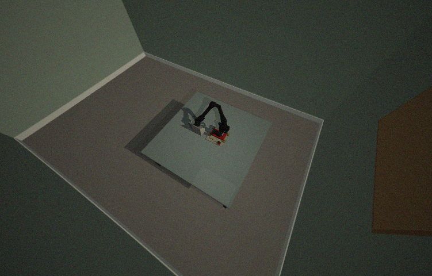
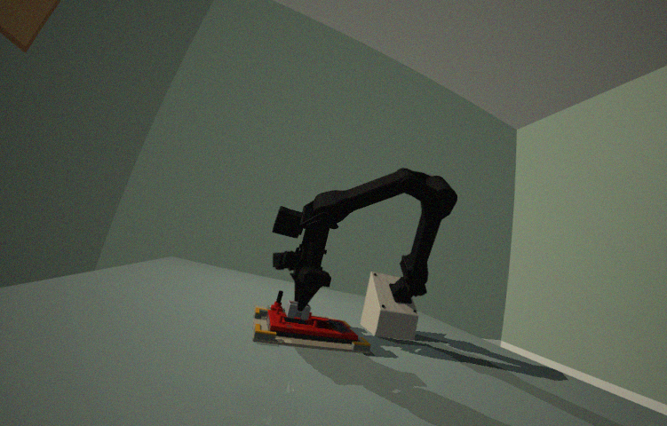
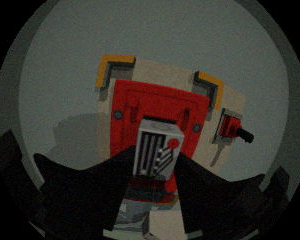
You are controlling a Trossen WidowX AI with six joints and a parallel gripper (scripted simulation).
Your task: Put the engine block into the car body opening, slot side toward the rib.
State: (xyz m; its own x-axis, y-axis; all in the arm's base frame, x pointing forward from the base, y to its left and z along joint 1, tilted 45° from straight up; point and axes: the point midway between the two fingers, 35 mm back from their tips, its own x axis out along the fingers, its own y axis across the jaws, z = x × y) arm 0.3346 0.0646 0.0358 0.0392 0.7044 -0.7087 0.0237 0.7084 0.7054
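Now: the grey engine block 1 cm below my gripper tip.
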